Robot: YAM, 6 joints.
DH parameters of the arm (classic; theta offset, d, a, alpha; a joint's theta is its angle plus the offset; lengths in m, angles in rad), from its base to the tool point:
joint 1: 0 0.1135 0.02 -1.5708
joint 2: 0 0 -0.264 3.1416
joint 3: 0.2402 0 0.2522 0
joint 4: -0.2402 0 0.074 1.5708
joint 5: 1.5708 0 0 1.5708
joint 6: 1.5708 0.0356 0 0
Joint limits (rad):
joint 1: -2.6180..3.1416
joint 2: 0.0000..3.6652
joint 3: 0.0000..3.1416
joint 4: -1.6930..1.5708
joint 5: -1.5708..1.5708
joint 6: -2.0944..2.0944
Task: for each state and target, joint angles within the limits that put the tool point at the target. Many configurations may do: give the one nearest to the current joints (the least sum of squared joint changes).
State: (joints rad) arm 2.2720 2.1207 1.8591 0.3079 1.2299 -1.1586
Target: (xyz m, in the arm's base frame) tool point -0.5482 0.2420 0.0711
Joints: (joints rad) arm 2.7748 2.8532 2.2373 0.3475 0.9680 -1.1586
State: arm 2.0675 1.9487 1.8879 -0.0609 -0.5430 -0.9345
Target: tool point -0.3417 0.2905 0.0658
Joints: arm 2.3947 2.3082 1.4260 -0.2030 -0.5619 -0.9345
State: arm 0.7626 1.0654 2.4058 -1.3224 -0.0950 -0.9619
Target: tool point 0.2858 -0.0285 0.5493
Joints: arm -0.0980 1.6564 2.3927 -1.0730 0.0111 -0.9619
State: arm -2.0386 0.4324 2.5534 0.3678 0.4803 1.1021
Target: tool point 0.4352 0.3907 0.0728
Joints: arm -2.4425 0.0825 3.0200 0.7421 0.5628 1.1021
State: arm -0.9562 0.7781 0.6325 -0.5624 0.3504 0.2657
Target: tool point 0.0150 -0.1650 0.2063
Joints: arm -1.3906 0.8624 0.5267 -0.5689 0.4292 0.2657
